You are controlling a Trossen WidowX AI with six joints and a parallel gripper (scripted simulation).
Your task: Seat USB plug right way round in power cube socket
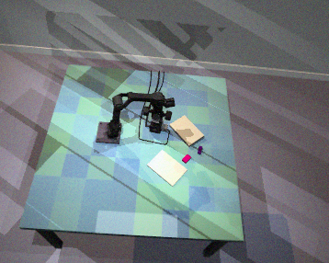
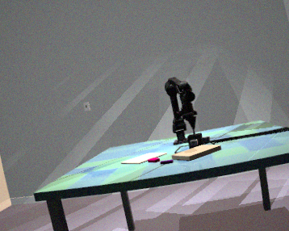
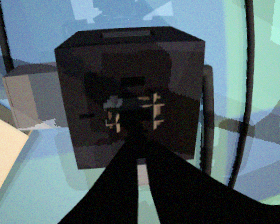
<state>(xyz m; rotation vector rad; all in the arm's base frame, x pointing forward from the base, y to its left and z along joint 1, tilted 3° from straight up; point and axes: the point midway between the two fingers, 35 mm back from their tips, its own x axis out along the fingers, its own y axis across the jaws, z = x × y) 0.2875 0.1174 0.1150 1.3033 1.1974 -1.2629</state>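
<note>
My gripper tip is now 20 mm above the metal USB plug. Also, from my gripper tip: purple block: 320 mm ahead, 130 mm to the right, 100 mm below; then magenta block: 230 mm ahead, 220 mm to the right, 100 mm below.
</note>
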